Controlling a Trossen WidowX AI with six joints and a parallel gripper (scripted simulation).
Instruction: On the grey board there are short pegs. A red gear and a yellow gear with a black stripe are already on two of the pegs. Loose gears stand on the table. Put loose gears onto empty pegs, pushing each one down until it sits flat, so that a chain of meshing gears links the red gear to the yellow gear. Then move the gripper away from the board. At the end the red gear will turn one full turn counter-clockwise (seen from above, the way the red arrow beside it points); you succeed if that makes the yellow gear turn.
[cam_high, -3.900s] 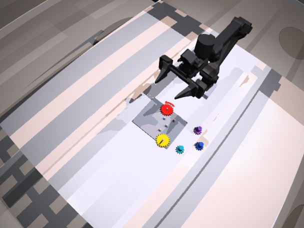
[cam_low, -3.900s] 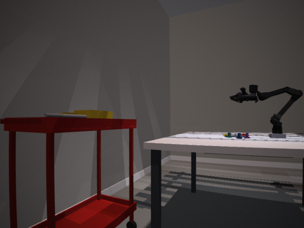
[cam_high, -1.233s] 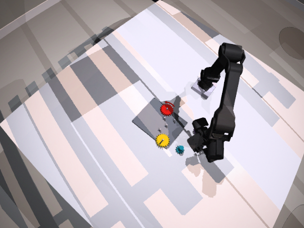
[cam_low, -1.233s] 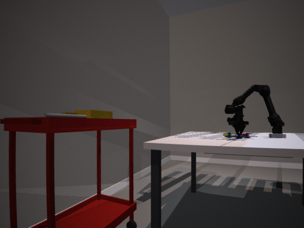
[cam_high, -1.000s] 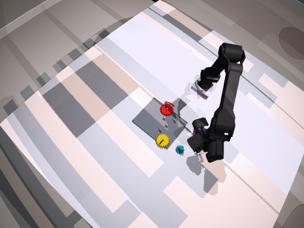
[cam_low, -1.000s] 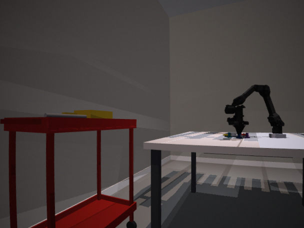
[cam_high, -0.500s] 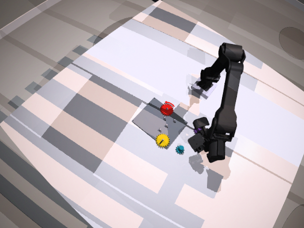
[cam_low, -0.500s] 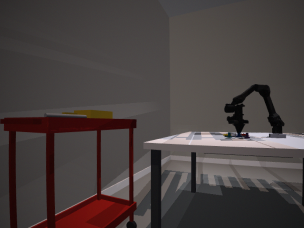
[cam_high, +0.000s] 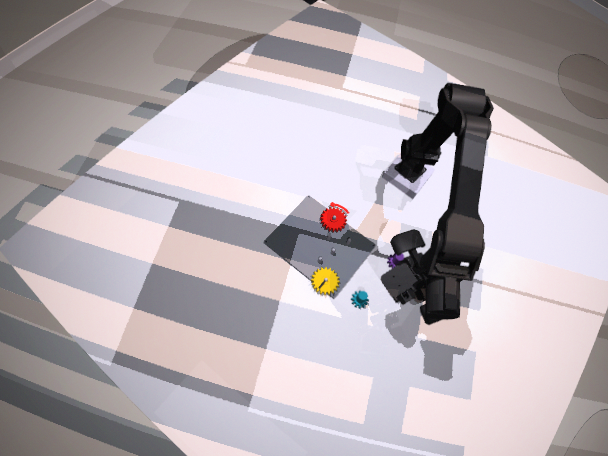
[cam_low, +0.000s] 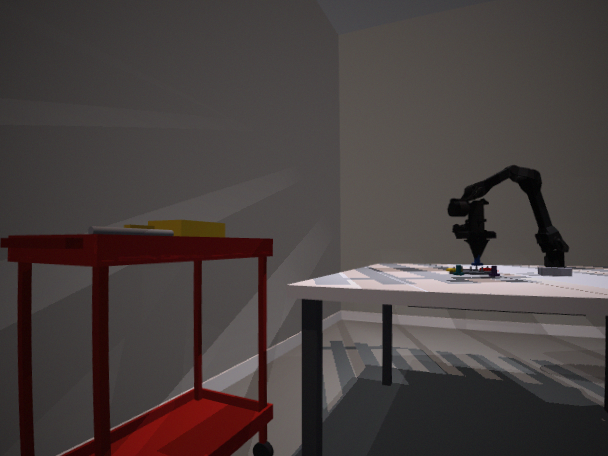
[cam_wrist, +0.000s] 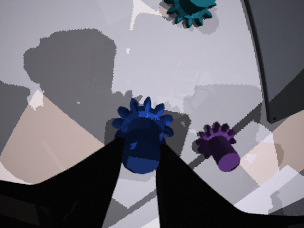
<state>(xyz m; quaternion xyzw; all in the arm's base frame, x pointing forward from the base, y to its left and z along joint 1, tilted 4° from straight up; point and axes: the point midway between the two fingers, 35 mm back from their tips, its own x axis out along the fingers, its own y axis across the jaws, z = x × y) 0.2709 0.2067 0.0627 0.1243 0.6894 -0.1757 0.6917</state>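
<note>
Right now my gripper tip is 21 cm to the left of the grey board, 6 cm above it and 5 cm short of it. Round my gripper tip: purple gear 6 cm to the right, 6 cm below, 5 cm behind; teal gear 8 cm ahead, 6 cm to the right, 6 cm below; blue gear 1 cm below.
</note>
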